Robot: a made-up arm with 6 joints.
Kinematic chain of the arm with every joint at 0, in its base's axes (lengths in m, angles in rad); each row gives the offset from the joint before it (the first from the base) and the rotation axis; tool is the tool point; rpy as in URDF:
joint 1: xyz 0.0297 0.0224 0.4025 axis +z
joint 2: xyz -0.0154 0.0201 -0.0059 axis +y
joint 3: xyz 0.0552 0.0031 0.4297 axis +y
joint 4: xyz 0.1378 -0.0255 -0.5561 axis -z
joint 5: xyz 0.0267 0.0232 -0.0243 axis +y
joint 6: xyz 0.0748 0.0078 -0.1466 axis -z
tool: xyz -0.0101 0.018 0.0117 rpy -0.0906 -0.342 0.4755
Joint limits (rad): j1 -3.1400..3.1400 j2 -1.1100..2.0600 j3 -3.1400..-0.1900 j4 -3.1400..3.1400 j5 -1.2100..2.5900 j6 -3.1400..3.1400
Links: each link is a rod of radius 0.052 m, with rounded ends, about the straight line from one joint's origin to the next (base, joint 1, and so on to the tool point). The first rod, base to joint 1, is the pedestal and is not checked.
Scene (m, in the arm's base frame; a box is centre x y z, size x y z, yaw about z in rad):
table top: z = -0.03
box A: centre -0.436 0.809 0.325 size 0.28 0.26 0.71 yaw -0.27
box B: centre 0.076 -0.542 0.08 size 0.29 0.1 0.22 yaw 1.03
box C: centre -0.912 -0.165 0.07 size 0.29 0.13 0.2 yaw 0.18
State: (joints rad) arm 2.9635 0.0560 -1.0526 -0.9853 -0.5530 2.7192
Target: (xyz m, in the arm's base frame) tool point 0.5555 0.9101 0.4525
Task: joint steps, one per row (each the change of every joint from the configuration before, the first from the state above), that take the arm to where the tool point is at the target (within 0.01 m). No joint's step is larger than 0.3 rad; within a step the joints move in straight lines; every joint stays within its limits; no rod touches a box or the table.
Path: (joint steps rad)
1: -0.2471 0.0836 -0.1780 0.0640 0.0439 0.0035
2: -0.2472 0.0835 -0.1780 0.0641 0.0439 0.0036
3: -0.2471 0.0836 -0.1780 0.0640 0.0440 0.0035
4: -0.2472 0.0836 -0.1780 0.0640 0.0439 0.0036
5: -0.2573 0.0952 0.0152 0.0342 0.0405 0.0062
6: -0.2574 0.0952 0.0152 0.0343 0.0404 0.0062
7: -0.2573 0.0952 0.0151 0.0342 0.0405 0.0062
8: -0.2574 0.0952 0.0152 0.0342 0.0405 0.0062

